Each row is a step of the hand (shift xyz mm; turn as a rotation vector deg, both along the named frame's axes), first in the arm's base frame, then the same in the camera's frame.
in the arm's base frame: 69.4 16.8 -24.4 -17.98 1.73 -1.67
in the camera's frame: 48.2 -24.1 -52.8 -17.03 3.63 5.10
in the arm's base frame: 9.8 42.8 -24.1 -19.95 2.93 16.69
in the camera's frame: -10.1 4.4 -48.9 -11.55 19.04 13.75
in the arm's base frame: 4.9 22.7 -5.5 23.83 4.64 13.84
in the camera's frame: -2.6 8.0 -22.3 25.85 8.33 -6.60
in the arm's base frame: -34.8 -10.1 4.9 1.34 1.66 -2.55
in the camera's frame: -26.8 5.4 24.3 -0.20 -1.30 -3.06
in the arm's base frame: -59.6 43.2 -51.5 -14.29 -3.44 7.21
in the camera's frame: -83.0 -1.6 -34.3 -9.05 6.68 11.90
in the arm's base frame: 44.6 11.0 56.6 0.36 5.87 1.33
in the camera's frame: 60.4 40.8 0.5 -0.37 4.42 -4.09
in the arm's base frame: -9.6 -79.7 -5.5 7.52 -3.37 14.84
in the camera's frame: 5.9 -49.2 63.4 13.43 7.92 6.70
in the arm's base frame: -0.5 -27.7 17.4 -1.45 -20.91 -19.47
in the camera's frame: 12.5 -2.7 30.1 -4.83 -27.16 7.57
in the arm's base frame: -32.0 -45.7 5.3 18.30 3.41 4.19
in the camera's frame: -16.7 -15.9 51.1 17.26 1.30 -8.03
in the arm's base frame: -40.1 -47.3 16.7 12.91 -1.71 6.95
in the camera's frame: -18.9 -6.2 61.1 14.66 1.59 -0.55
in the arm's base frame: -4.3 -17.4 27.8 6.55 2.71 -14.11
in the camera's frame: 11.1 12.3 28.6 -0.49 -10.80 -11.51
